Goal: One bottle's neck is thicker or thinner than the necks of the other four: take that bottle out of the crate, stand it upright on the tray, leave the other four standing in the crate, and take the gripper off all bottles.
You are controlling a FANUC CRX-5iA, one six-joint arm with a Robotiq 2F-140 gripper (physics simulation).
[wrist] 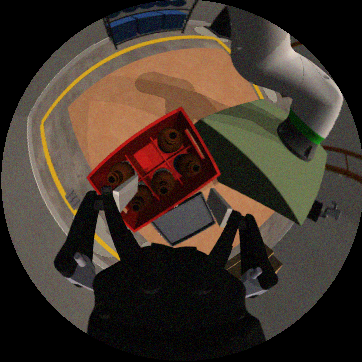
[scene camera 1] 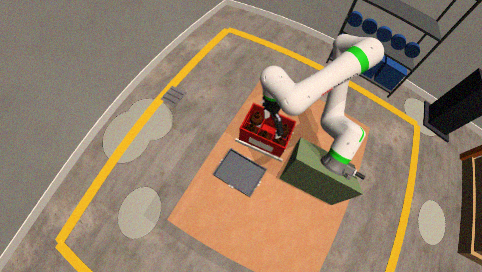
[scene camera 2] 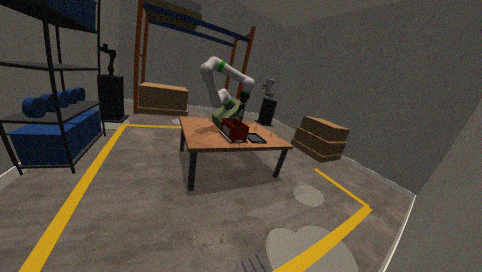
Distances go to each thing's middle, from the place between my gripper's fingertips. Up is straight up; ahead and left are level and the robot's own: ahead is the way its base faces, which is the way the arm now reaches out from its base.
I see the grey tray (scene camera 1: 239, 172) 40 mm ahead of my hand, 240 mm to the left of it and 220 mm below it.
